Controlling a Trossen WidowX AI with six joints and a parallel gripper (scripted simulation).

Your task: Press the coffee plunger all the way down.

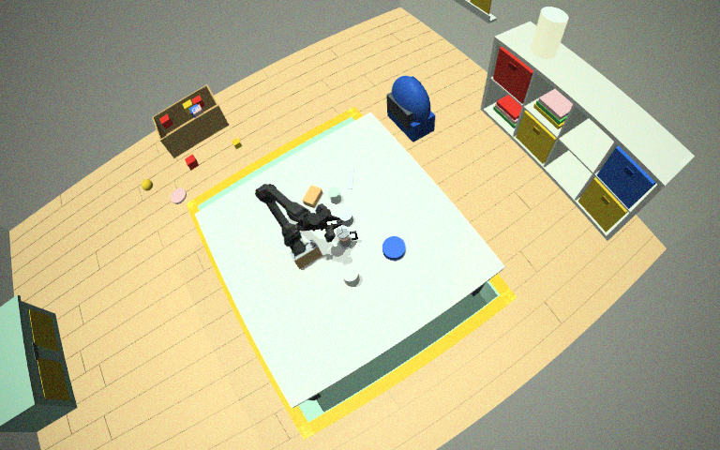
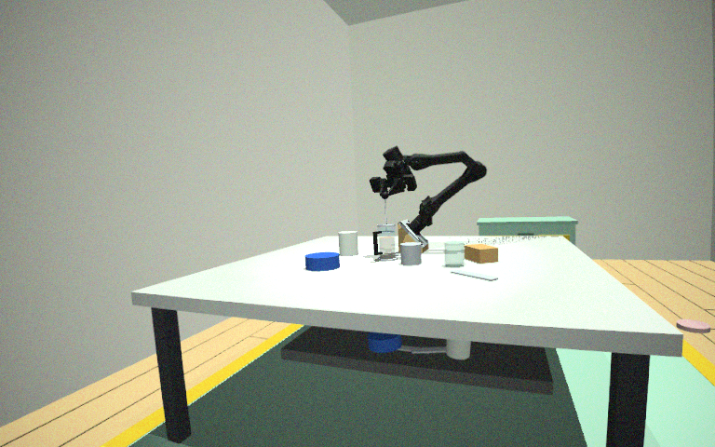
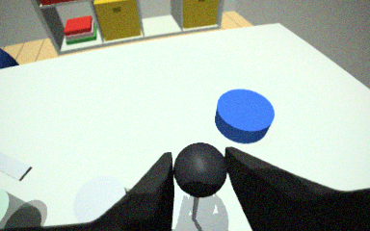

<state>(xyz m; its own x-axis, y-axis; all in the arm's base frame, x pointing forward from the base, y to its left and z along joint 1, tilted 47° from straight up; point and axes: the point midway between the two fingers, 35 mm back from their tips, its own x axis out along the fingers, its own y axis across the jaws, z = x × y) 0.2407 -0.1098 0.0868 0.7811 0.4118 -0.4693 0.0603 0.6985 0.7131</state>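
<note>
My gripper tip is now 1 cm short of the coffee press and 12 cm above it. Round my gripper tip: brown block (7 cm behind, 34 cm to the left, 22 cm below); then grey mug (5 cm ahead, 12 cm to the left, 21 cm below).
</note>
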